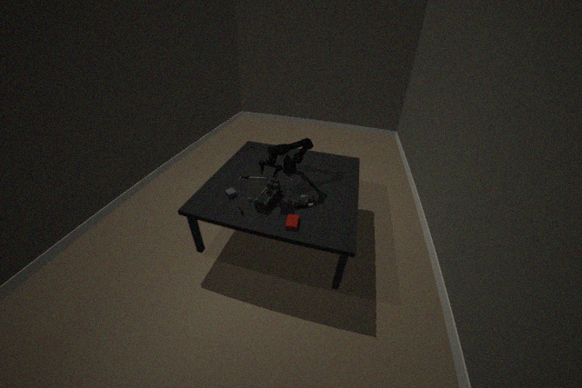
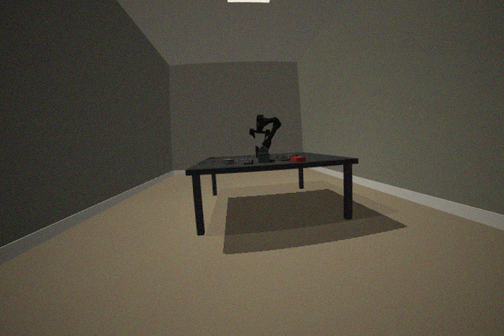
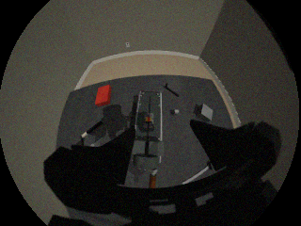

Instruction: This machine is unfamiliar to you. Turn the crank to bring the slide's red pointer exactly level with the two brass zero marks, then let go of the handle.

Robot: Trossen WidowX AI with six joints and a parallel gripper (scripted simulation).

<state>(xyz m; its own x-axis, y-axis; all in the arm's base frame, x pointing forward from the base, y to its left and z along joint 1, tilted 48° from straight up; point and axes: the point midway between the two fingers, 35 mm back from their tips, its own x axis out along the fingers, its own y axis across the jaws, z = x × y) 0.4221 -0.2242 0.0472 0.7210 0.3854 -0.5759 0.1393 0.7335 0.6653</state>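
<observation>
Right now the crank handle is 130 mm behind my gripper tip, 90 mm below it and 40 mm to the left of it. The rest, counted from my gripper tip: red pointer: 110 mm below, 50 mm ahead, 10 mm to the left.
</observation>
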